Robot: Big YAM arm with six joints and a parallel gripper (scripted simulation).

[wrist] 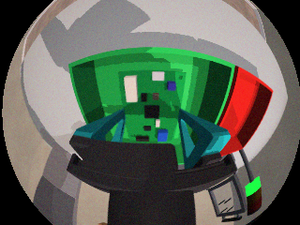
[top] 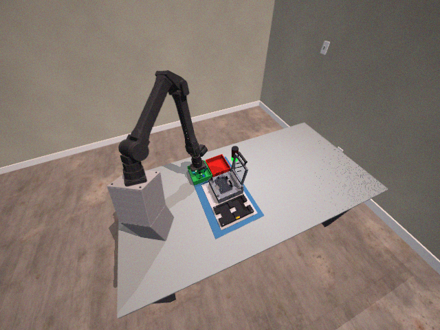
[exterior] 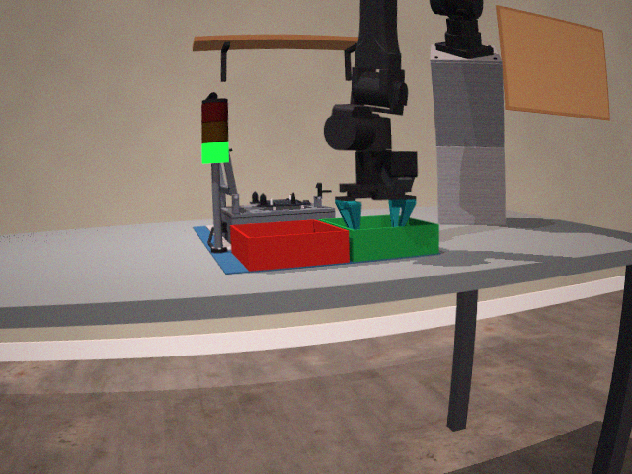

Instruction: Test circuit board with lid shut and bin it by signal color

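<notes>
Now: hand right at the green bin. Round my hand: green circuit board: right at my hand; latch hook: 3 cm ahead, 14 cm to the right, 7 cm above; red bin: 15 cm ahead, 1 cm to the right.
</notes>
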